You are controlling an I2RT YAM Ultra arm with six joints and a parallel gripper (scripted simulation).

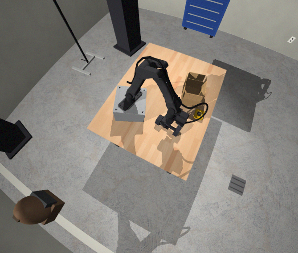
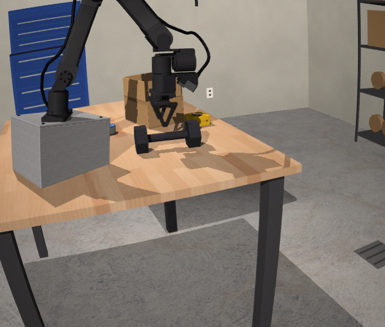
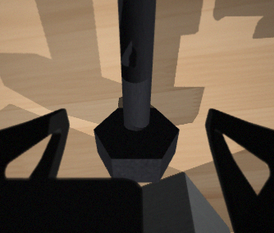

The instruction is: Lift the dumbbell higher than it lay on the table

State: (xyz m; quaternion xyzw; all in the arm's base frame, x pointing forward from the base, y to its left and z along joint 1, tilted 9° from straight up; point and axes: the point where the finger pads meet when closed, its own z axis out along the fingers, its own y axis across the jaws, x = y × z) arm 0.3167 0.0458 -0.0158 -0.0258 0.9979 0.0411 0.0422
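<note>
My gripper is now 50 mm above the black dumbbell and 10 mm short of it.
</note>
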